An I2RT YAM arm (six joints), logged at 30 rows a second.
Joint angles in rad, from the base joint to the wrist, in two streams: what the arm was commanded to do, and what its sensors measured. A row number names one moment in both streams.
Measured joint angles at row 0: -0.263, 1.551, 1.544, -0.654, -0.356, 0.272
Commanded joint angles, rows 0 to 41: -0.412, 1.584, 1.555, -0.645, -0.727, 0.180; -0.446, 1.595, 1.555, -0.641, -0.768, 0.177; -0.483, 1.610, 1.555, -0.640, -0.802, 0.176; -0.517, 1.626, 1.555, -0.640, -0.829, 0.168; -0.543, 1.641, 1.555, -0.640, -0.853, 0.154; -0.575, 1.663, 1.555, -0.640, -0.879, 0.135; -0.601, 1.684, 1.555, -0.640, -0.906, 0.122; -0.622, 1.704, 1.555, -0.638, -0.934, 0.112; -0.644, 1.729, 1.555, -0.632, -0.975, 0.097; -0.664, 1.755, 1.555, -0.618, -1.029, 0.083; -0.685, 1.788, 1.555, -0.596, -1.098, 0.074; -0.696, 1.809, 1.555, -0.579, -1.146, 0.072; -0.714, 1.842, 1.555, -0.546, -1.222, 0.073; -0.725, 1.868, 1.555, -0.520, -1.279, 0.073; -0.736, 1.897, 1.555, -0.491, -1.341, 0.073; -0.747, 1.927, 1.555, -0.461, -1.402, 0.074; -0.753, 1.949, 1.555, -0.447, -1.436, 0.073; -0.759, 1.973, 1.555, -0.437, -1.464, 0.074; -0.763, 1.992, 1.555, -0.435, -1.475, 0.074; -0.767, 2.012, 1.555, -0.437, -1.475, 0.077; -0.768, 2.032, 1.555, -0.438, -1.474, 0.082; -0.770, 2.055, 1.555, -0.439, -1.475, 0.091; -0.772, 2.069, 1.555, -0.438, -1.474, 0.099; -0.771, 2.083, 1.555, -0.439, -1.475, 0.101; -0.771, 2.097, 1.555, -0.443, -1.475, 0.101; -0.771, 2.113, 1.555, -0.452, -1.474, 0.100; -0.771, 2.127, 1.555, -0.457, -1.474, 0.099; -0.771, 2.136, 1.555, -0.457, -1.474, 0.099; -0.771, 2.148, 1.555, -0.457, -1.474, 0.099; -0.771, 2.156, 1.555, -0.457, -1.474, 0.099; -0.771, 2.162, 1.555, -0.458, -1.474, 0.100; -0.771, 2.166, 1.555, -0.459, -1.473, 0.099; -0.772, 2.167, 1.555, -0.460, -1.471, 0.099; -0.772, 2.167, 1.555, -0.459, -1.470, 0.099; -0.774, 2.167, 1.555, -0.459, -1.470, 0.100; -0.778, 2.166, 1.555, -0.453, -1.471, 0.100; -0.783, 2.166, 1.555, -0.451, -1.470, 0.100; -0.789, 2.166, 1.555, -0.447, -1.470, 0.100; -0.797, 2.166, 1.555, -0.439, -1.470, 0.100; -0.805, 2.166, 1.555, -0.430, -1.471, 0.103; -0.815, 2.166, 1.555, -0.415, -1.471, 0.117; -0.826, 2.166, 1.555, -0.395, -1.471, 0.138
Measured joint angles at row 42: -0.789, 2.159, 1.544, -0.417, -1.444, 0.107
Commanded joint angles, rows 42 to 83: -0.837, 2.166, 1.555, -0.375, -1.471, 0.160; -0.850, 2.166, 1.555, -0.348, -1.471, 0.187; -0.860, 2.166, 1.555, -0.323, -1.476, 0.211; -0.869, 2.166, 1.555, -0.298, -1.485, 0.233; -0.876, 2.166, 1.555, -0.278, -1.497, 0.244; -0.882, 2.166, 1.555, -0.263, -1.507, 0.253; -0.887, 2.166, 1.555, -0.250, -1.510, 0.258; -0.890, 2.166, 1.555, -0.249, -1.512, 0.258; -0.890, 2.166, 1.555, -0.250, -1.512, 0.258; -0.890, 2.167, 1.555, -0.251, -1.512, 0.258; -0.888, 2.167, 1.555, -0.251, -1.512, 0.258; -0.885, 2.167, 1.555, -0.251, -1.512, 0.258; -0.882, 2.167, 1.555, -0.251, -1.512, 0.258; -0.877, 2.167, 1.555, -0.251, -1.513, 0.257; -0.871, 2.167, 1.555, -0.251, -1.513, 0.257; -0.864, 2.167, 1.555, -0.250, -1.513, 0.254; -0.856, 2.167, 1.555, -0.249, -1.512, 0.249; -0.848, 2.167, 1.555, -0.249, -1.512, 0.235; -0.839, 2.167, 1.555, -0.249, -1.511, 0.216; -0.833, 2.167, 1.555, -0.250, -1.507, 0.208; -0.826, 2.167, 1.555, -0.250, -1.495, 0.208; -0.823, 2.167, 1.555, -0.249, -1.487, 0.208; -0.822, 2.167, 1.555, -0.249, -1.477, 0.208; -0.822, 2.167, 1.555, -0.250, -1.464, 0.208; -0.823, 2.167, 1.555, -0.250, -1.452, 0.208; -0.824, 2.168, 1.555, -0.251, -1.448, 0.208; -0.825, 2.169, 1.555, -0.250, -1.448, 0.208; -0.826, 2.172, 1.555, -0.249, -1.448, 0.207; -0.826, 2.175, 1.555, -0.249, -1.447, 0.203; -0.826, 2.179, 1.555, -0.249, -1.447, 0.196; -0.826, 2.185, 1.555, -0.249, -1.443, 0.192; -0.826, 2.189, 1.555, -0.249, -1.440, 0.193; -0.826, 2.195, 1.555, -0.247, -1.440, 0.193; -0.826, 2.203, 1.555, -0.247, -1.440, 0.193; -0.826, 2.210, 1.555, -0.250, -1.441, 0.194; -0.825, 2.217, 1.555, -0.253, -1.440, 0.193; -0.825, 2.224, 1.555, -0.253, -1.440, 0.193; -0.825, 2.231, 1.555, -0.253, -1.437, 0.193; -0.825, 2.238, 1.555, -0.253, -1.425, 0.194; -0.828, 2.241, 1.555, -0.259, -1.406, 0.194; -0.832, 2.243, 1.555, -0.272, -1.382, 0.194; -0.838, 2.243, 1.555, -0.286, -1.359, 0.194
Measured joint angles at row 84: -0.828, 2.213, 1.544, -0.268, -1.458, 0.215
